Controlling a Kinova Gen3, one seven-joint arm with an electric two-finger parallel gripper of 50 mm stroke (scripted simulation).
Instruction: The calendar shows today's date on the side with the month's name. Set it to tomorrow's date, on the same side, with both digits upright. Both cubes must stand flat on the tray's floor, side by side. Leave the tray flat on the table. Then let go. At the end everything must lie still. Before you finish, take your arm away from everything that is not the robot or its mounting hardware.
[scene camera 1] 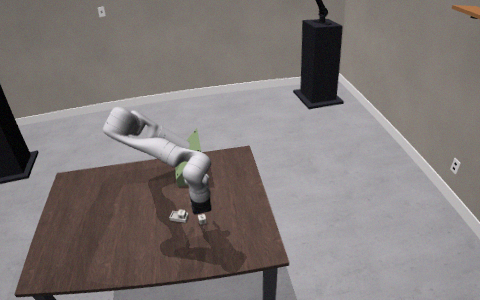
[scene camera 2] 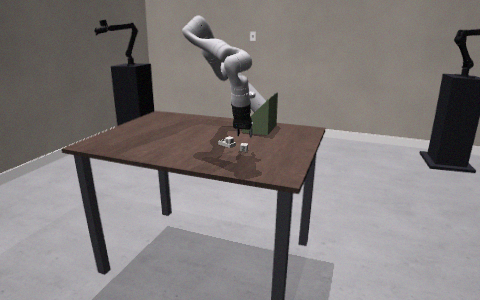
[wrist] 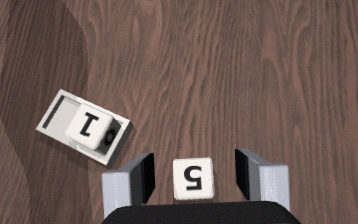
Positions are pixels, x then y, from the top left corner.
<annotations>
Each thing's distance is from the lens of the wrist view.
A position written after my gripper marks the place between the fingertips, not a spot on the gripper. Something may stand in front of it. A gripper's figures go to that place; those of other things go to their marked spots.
my gripper [wrist: 194, 168]: 0.18 m
white cube [wrist: 90, 127]: 0.24 m
</annotations>
